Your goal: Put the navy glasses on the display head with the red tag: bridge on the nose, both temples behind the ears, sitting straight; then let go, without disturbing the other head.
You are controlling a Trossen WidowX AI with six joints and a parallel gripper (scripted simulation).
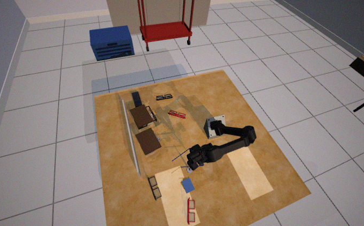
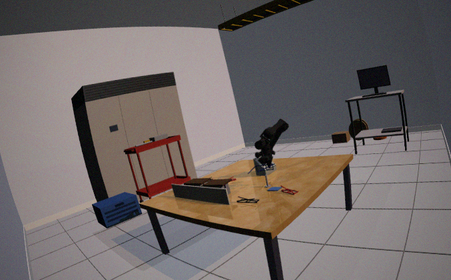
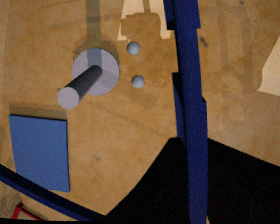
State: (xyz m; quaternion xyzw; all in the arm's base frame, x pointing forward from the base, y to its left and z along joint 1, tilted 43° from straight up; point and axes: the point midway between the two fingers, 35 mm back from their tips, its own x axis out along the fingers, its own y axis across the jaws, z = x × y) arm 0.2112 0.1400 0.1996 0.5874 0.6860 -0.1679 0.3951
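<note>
The blue square tag lies 120 mm below my gripper tip, 100 mm ahead of it and 90 mm to the left of it. Round my gripper tip: dark display head 260 mm ahead, 250 mm to the right, 60 mm below.
</note>
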